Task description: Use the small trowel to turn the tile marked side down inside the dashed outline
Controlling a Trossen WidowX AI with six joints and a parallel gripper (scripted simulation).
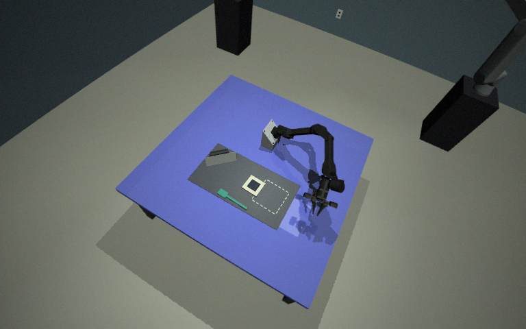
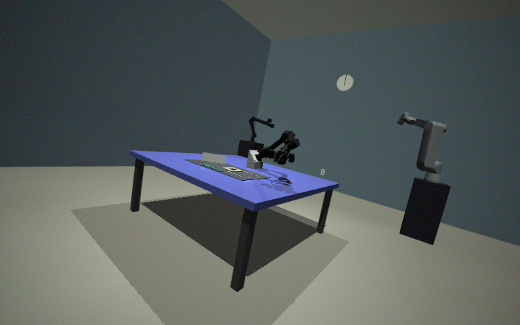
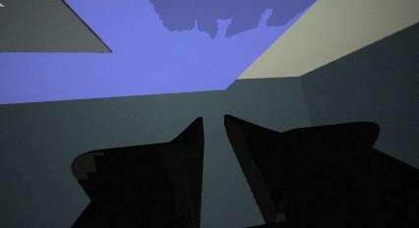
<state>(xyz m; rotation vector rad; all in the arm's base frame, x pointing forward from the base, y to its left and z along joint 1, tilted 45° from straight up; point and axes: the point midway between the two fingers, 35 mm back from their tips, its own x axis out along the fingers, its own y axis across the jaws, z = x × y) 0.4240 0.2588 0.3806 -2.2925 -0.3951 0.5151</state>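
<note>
Right now my gripper tip is 46 cm to the left of the dark mat, 17 cm above it and 6 cm past it. Round my gripper tip: green trowel 49 cm to the right, 15 cm below, 8 cm ahead; cream tile 40 cm to the right, 15 cm below, 7 cm behind.
</note>
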